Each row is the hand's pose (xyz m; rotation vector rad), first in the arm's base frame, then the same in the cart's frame.
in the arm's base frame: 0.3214 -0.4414 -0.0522 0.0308 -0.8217 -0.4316
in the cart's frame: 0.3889 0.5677 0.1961 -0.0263 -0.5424 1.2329
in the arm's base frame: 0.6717 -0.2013 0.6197 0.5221 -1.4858 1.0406
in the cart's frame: 0.0006 1.1973 0.4871 1.2019 -0.2859 2.3990
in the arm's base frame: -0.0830 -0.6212 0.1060 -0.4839 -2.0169 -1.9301
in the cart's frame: 0.4714 0.3148 0.5836 0.5979 -1.8423 -0.3073
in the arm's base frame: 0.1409 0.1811 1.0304 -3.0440 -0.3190 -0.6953
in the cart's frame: -0.5383 0.9299 0.9715 1.7647 2.2594 0.1220
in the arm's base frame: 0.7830 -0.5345 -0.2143 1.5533 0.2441 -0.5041
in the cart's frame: 0.5729 0.8851 -0.1406 0.3754 1.1104 0.4506
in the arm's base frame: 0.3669 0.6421 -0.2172 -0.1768 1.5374 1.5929
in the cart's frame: -0.5881 0.4520 -0.2891 1.5226 -1.6881 -1.5431
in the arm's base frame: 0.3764 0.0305 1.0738 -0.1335 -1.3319 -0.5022
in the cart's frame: -0.3833 1.1633 0.9327 0.2648 -1.0375 1.1916
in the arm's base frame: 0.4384 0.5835 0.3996 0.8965 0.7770 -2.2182
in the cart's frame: -0.7053 0.8340 0.1897 -0.2617 0.4153 -1.0140
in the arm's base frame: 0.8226 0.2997 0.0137 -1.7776 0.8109 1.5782
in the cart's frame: -0.2826 0.9825 -0.2303 1.7777 0.0862 -1.4397
